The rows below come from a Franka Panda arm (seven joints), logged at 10 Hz.
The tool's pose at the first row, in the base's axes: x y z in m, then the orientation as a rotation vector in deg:
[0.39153, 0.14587, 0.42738, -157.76, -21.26, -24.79]
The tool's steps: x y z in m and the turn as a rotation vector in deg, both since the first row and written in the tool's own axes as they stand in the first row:
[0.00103, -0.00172, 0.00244, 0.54, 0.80, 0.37]
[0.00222, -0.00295, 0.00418, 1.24, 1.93, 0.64]
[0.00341, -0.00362, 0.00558, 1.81, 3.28, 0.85]
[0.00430, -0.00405, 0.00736, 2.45, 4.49, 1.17]
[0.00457, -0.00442, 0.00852, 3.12, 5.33, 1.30]
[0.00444, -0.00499, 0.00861, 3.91, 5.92, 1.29]
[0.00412, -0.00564, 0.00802, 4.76, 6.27, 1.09]
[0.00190, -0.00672, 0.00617, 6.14, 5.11, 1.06]
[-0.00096, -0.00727, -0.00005, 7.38, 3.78, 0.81]
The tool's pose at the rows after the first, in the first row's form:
[0.39257, 0.14852, 0.42601, -157.01, -20.61, -25.62]
[0.39373, 0.15050, 0.42518, -155.98, -20.04, -26.86]
[0.39497, 0.15185, 0.42451, -154.99, -19.49, -28.44]
[0.39611, 0.15306, 0.42332, -153.97, -18.83, -29.77]
[0.39654, 0.15386, 0.42247, -153.03, -18.52, -30.63]
[0.39627, 0.15439, 0.42251, -152.06, -18.49, -31.16]
[0.39563, 0.15471, 0.42311, -151.11, -18.78, -31.39]
[0.39280, 0.15458, 0.42433, -150.21, -19.26, -29.43]
[0.38844, 0.15229, 0.42912, -149.46, -20.06, -27.36]

